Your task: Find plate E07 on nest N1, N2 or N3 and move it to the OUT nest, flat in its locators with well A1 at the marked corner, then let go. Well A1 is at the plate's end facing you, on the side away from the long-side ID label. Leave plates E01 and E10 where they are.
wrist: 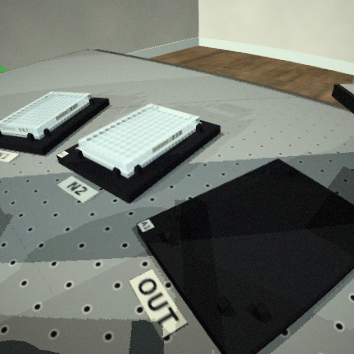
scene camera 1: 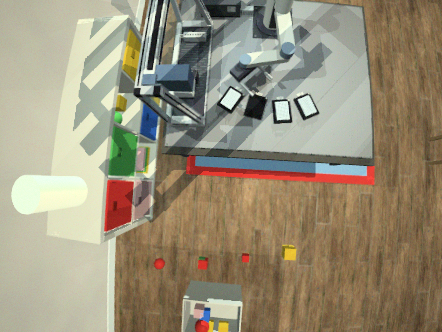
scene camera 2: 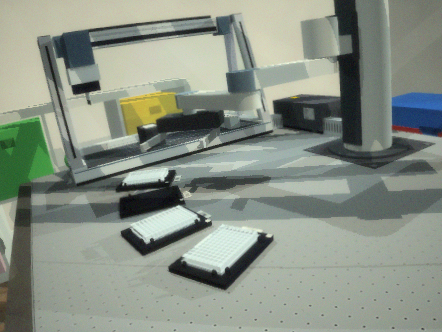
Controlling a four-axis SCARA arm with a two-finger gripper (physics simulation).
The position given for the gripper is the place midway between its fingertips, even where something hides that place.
Observation:
The gripper [scene camera 2: 170, 146] carries nothing. Further things: a black OUT nest [scene camera 2: 131, 205].
The black OUT nest shows as well in the wrist view [wrist: 250, 256].

